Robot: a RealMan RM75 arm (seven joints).
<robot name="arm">
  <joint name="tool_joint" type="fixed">
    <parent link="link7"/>
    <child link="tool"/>
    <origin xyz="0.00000 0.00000 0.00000"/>
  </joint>
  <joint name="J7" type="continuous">
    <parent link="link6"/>
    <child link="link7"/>
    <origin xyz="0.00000 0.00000 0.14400"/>
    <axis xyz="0 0 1"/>
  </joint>
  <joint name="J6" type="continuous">
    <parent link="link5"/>
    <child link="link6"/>
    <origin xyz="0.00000 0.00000 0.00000"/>
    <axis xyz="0 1 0"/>
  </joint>
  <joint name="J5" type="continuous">
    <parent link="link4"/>
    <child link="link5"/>
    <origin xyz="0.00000 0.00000 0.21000"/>
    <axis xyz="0 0 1"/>
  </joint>
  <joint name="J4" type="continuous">
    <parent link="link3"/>
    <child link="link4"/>
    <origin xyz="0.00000 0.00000 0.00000"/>
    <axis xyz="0 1 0"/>
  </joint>
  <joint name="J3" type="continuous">
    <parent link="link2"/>
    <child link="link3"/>
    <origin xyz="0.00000 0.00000 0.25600"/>
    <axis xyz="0 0 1"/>
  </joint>
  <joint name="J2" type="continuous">
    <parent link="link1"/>
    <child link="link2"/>
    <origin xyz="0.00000 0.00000 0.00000"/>
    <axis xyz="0 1 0"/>
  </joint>
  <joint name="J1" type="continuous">
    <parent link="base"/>
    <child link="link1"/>
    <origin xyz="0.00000 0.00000 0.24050"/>
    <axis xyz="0 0 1"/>
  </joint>
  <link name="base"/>
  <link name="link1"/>
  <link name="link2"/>
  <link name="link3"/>
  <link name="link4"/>
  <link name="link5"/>
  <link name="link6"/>
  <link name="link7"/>
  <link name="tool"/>
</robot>
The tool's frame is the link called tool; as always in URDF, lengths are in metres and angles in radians. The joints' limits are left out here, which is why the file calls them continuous.
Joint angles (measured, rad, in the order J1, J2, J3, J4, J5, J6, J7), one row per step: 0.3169, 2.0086, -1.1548, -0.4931, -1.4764, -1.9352, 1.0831; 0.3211, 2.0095, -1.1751, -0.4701, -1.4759, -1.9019, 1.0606; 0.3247, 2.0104, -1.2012, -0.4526, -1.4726, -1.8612, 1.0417; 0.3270, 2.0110, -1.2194, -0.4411, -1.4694, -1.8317, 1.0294; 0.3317, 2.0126, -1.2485, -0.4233, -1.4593, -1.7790, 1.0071; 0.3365, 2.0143, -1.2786, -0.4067, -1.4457, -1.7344, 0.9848; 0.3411, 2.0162, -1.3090, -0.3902, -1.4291, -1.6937, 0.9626; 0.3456, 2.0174, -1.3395, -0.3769, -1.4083, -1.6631, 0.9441; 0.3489, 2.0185, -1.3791, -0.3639, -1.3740, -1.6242, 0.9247; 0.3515, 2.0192, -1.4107, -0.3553, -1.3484, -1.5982, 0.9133
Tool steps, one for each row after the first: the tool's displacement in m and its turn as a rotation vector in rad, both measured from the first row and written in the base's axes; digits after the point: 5 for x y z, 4 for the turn. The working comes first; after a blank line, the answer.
Tool pose at each row, in the base's axes (x y z in m, rotation vector in rad; the steps are taken from these numbers as rounded here): 0.25866, 0.22485, -0.00413, 2.8001, -0.3528, -1.2913; 0.26135, 0.22507, -0.01099, 2.8215, -0.3680, -1.2651; 0.26414, 0.22583, -0.01828, 2.8479, -0.3834, -1.2285; 0.26626, 0.22641, -0.02325, 2.8675, -0.3945, -1.2016; 0.26965, 0.22839, -0.03123, -2.8809, 0.4050, 1.1494; 0.27230, 0.22965, -0.03836, -2.8817, 0.4069, 1.1015; 0.27471, 0.23050, -0.04500, -2.8818, 0.4067, 1.0591; 0.27603, 0.23108, -0.05018, -2.8824, 0.4030, 1.0300; 0.27768, 0.23227, -0.05575, -2.8759, 0.4022, 0.9969; 0.27866, 0.23271, -0.05978, -2.8751, 0.4033, 0.9745

0.00269, 0.00022, -0.00686, 0.0035, -0.0222, -0.0112; 0.00548, 0.00098, -0.01415, 0.0071, -0.0518, -0.0223; 0.00760, 0.00156, -0.01912, 0.0103, -0.0735, -0.0305; 0.01099, 0.00354, -0.02710, 0.0230, -0.1098, -0.0438; 0.01364, 0.00480, -0.03423, 0.0338, -0.1403, -0.0513; 0.01605, 0.00565, -0.04087, 0.0440, -0.1674, -0.0570; 0.01737, 0.00623, -0.04605, 0.0517, -0.1862, -0.0586; 0.01902, 0.00742, -0.05162, 0.0649, -0.2069, -0.0655; 0.02000, 0.00786, -0.05565, 0.0700, -0.2214, -0.0693
